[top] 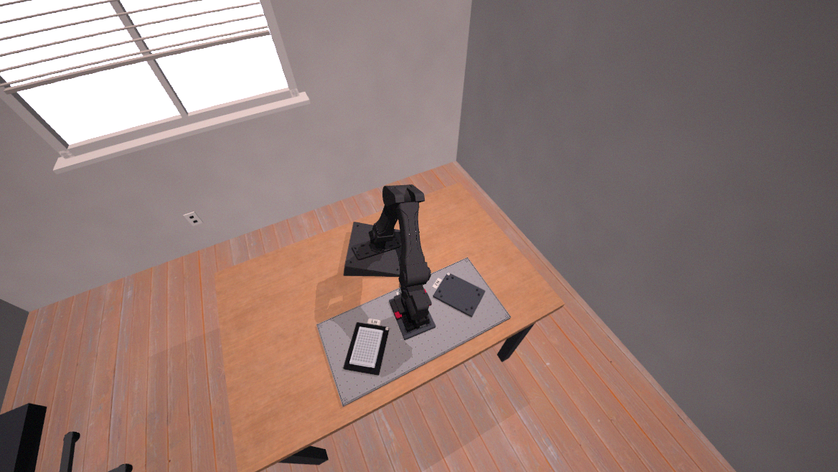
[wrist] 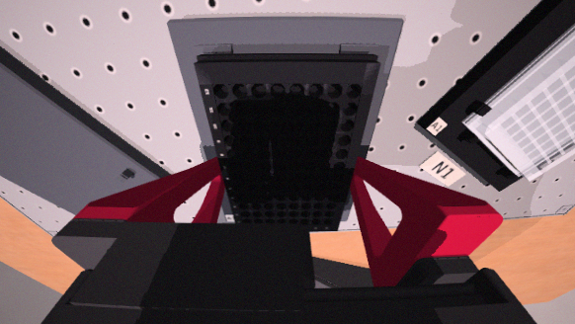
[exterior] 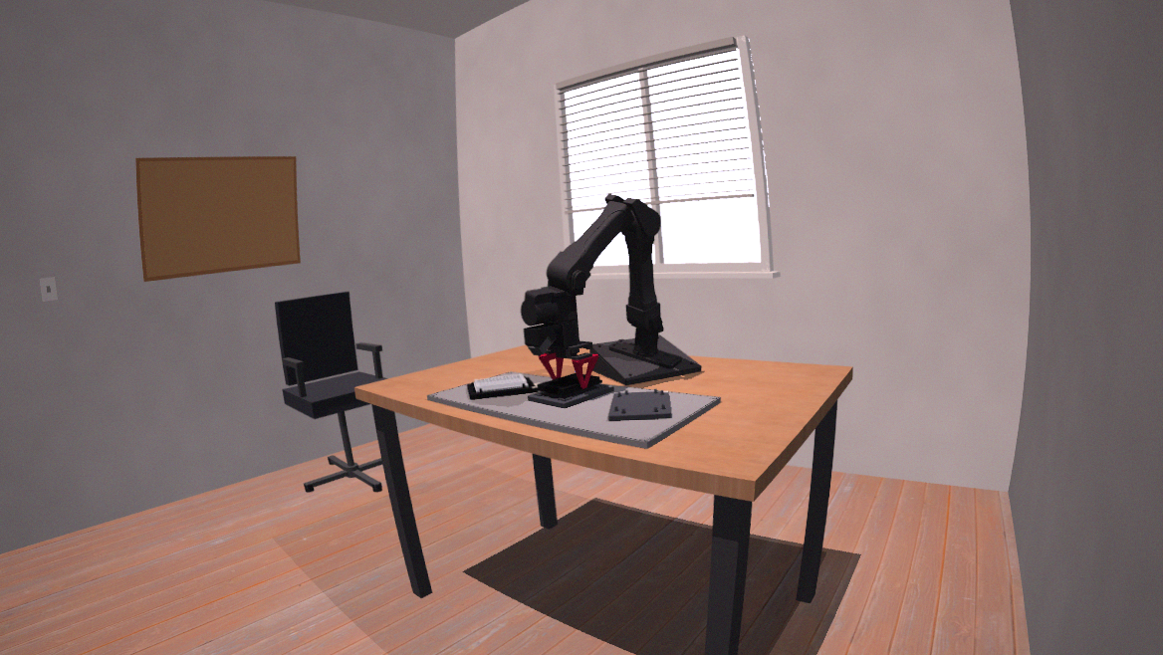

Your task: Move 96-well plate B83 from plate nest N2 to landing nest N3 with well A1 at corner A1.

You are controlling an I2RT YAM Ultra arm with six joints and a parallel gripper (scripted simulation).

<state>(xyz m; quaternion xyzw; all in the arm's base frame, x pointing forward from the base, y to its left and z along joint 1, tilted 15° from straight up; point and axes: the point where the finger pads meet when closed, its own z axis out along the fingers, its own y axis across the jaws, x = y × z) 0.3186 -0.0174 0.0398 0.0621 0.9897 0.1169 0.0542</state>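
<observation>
My hand is right at the black 96-well plate B83. Also, from my hand: N2 label (60 mm behind, 150 mm to the left, 30 mm below); then dark landing nest N3 (30 mm below); then N1 label (40 mm behind, 130 mm to the right, 30 mm below).
</observation>
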